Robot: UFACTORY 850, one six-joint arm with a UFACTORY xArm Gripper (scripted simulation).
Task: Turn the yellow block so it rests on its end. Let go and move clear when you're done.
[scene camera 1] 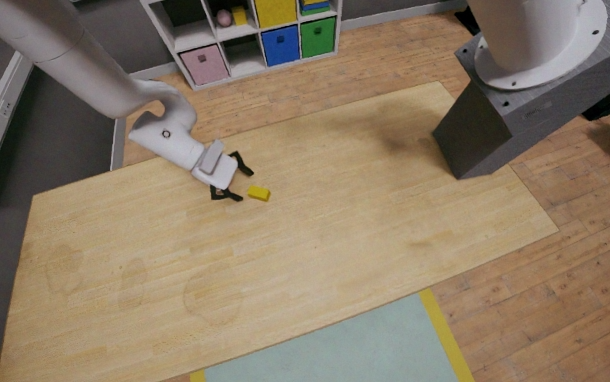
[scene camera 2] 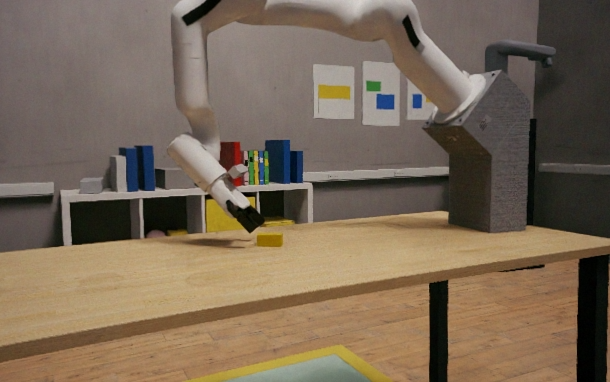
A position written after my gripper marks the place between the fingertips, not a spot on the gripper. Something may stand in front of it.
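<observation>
Looking through scene camera 1, I find my gripper (scene camera 1: 247, 186). I see the gripper (scene camera 2: 258, 227) from scene camera 2 as well.
</observation>
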